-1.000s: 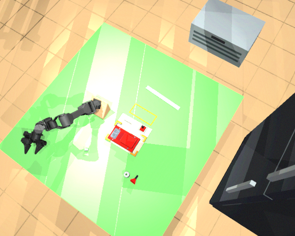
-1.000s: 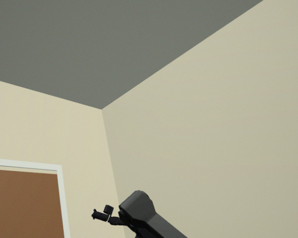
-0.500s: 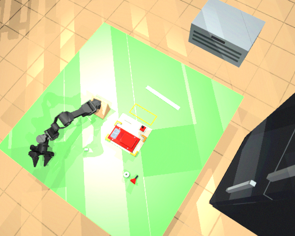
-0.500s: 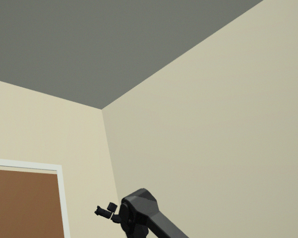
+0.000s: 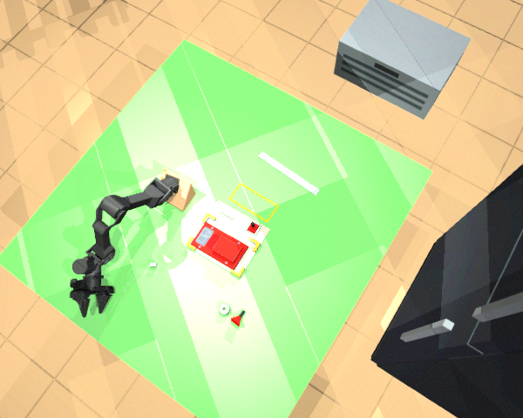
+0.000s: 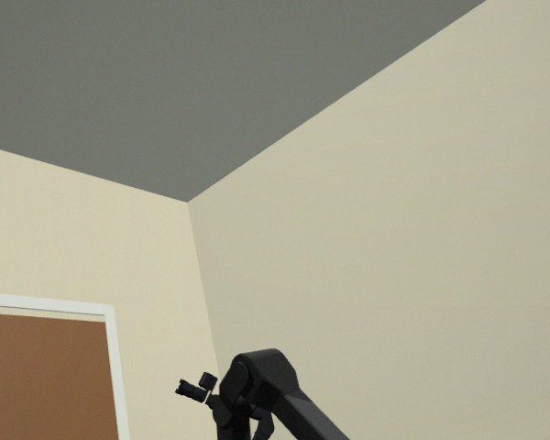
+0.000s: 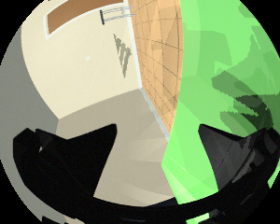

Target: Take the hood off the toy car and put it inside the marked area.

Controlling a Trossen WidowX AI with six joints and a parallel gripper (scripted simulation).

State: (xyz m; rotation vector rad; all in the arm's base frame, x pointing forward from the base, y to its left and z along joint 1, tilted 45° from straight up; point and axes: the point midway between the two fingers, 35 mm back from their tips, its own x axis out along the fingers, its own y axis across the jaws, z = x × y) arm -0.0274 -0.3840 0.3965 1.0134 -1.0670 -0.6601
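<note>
Right now my gripper tip is 330 mm short of the red hood, 440 mm to the right of it and 30 mm above it.
</note>
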